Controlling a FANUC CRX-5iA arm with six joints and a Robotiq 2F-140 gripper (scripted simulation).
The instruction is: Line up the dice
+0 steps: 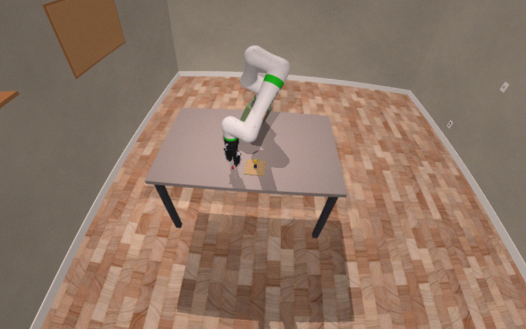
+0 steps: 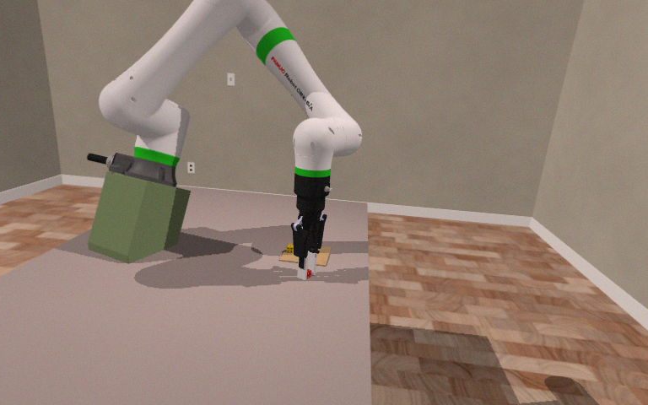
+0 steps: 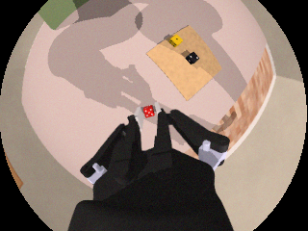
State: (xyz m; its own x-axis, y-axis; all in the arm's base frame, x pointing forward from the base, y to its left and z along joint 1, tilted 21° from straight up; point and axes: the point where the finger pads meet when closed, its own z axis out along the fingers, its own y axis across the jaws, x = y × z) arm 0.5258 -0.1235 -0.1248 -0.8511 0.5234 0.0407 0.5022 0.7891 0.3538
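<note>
Now: the red die 2 cm below my hand. Also, from my hand: yellow die 7 cm behind, 15 cm to the left, 2 cm below; then tan mat 2 cm behind, 15 cm to the left, 3 cm below; then black die 2 cm behind, 15 cm to the left, 2 cm below.
</note>
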